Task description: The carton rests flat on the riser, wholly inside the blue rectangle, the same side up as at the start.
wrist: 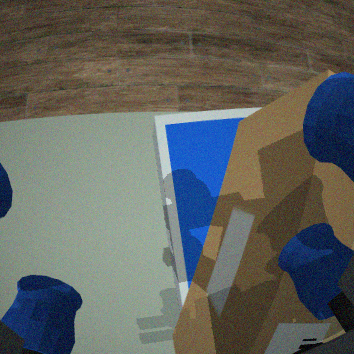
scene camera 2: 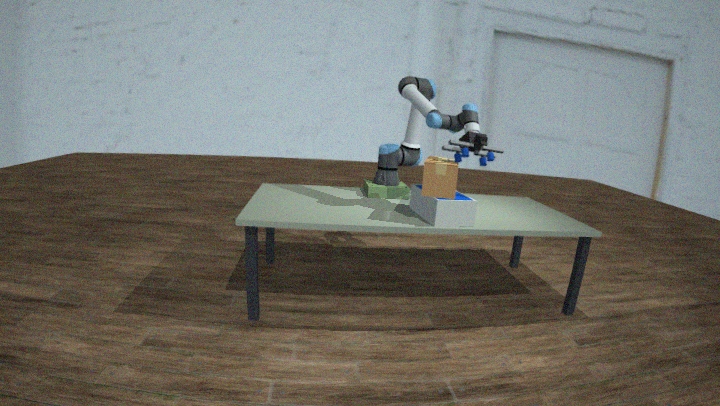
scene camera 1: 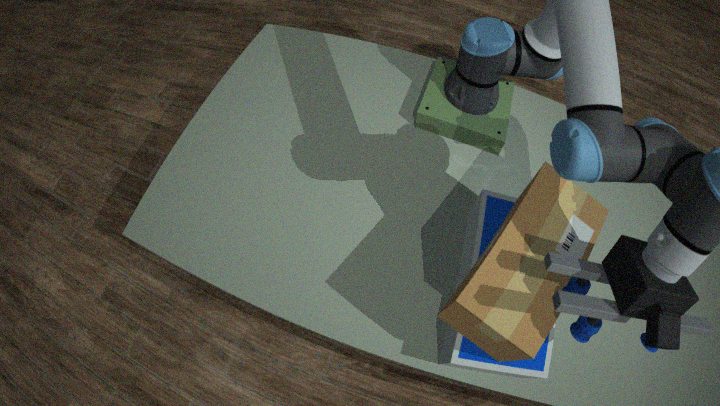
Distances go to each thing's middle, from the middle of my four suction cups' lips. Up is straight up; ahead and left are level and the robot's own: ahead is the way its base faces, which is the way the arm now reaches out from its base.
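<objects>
I can see the brown carton (scene camera 1: 504, 305), and it's 12 cm to the right of my suction cup, 10 cm behind it and 11 cm below it. There's the riser (scene camera 1: 457, 351) too: from my suction cup that's 10 cm to the right, 9 cm behind and 24 cm below.
</objects>
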